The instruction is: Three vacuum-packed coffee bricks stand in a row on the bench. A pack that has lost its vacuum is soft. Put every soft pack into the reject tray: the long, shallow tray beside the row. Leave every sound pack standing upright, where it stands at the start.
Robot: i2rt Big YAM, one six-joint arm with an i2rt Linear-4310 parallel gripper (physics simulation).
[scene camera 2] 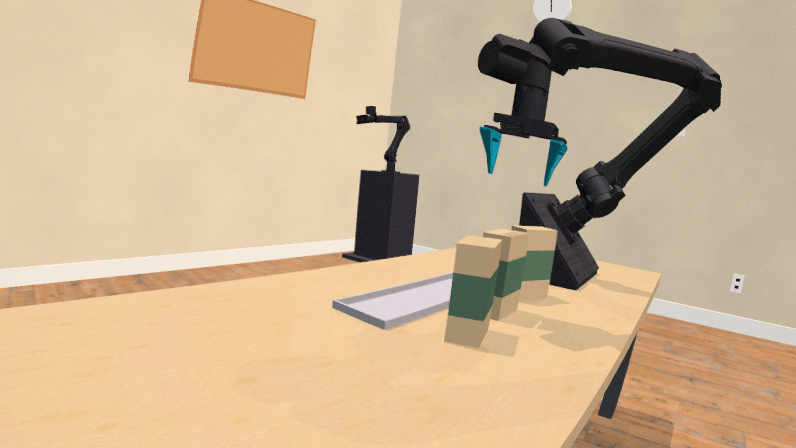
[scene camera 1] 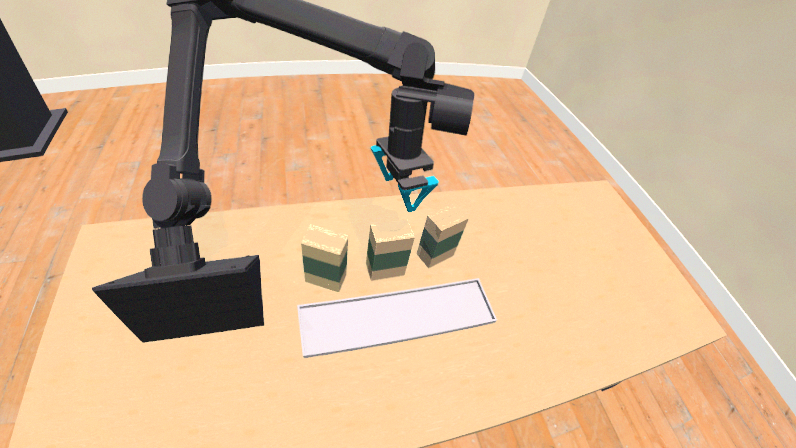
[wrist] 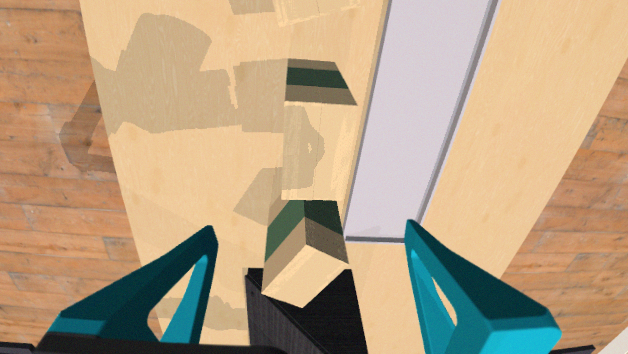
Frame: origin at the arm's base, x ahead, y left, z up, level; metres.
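Seen in the pictures: gripper, fingertip midpoint: [scene camera 2: 517, 179] [scene camera 1: 399, 195] [wrist: 308, 232]; arm's base, origin of the base link: [scene camera 2: 561, 223] [scene camera 1: 177, 270].
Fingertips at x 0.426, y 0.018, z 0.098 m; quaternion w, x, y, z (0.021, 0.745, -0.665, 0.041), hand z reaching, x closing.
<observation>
Offsets run from my fingertips to a thing's top centre. "*": to the spot under its first point.
Three tan coffee packs with green bands stand upright in a row. In the scene views, the left pack {dx -0.144, dy -0.005, dz -0.089 m} [scene camera 1: 324, 266] [scene camera 2: 539, 264] is nearest the arm's base, the middle pack {dx -0.006, dy -0.010, dz -0.089 m} [scene camera 1: 389, 259] [scene camera 2: 510, 275] is between, and the right pack {dx +0.128, dy +0.003, dz -0.089 m} [scene camera 1: 441, 244] [scene camera 2: 473, 294] is farthest. The wrist view shows the left pack {dx -0.137, dy +0.006, dz -0.089 m} [wrist: 305, 277] low, the middle pack {dx -0.006, dy -0.023, dz -0.089 m} [wrist: 335, 155] above it and part of the right pack {* dx +0.094, dy -0.007, dz -0.089 m} [wrist: 320, 7] at the top edge. Which are soft cannot be seen. The reject tray {dx -0.013, dy -0.136, dz -0.216 m} [scene camera 1: 395, 321] [scene camera 2: 389, 304] [wrist: 425, 120] holds no pack. My gripper [scene camera 1: 399, 194] [scene camera 2: 518, 178] [wrist: 308, 232] is open, empty, above the row.
The arm's black base block [scene camera 1: 206, 303] [scene camera 2: 568, 256] [wrist: 345, 310] stands at the left-pack end of the row. The long tray lies close along one side of the packs. A second arm on a dark pedestal [scene camera 2: 387, 214] stands away from the bench.
</observation>
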